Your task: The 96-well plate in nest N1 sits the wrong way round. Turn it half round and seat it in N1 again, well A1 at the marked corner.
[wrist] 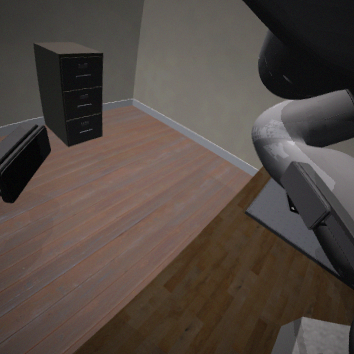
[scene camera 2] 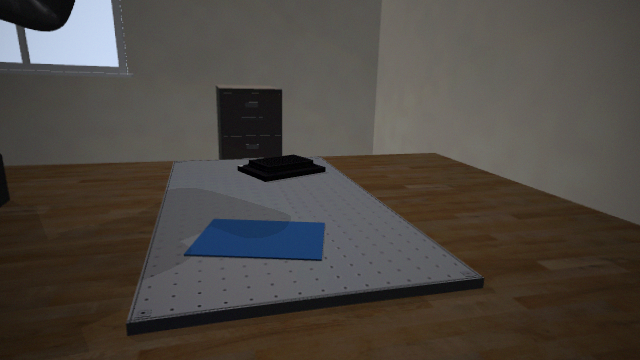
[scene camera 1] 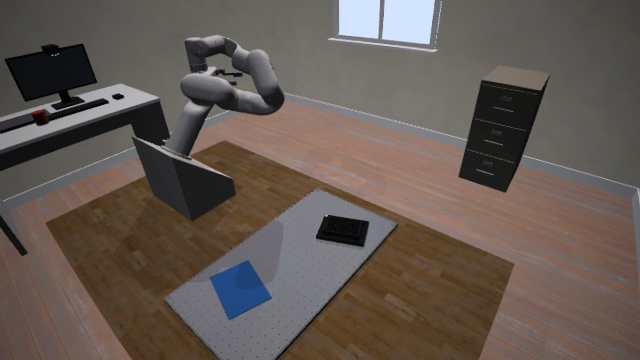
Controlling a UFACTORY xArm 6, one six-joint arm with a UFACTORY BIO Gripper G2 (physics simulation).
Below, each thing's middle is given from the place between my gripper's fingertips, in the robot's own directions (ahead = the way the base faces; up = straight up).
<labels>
Now: hand 660 mm short of the black 96-well plate (scene camera 2: 289, 162), 290 mm to the left of it and 360 mm above it. The rest, counted from my hand: flat blue panel (scene camera 2: 287, 240) (510 mm ahead, 650 mm to the right, 380 mm below).
</labels>
